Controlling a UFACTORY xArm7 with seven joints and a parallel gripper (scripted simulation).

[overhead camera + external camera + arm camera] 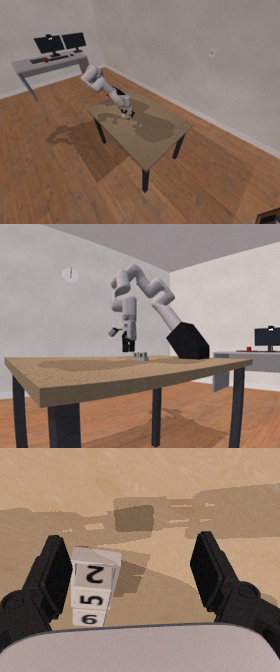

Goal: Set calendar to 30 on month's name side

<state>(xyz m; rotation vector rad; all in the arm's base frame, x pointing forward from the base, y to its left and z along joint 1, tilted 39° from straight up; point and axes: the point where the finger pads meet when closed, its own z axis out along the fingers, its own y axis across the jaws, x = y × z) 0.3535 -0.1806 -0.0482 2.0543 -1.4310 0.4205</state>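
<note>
The low tray is 1 cm ahead of my hand, 8 cm to the left of it and 4 cm below it.
</note>
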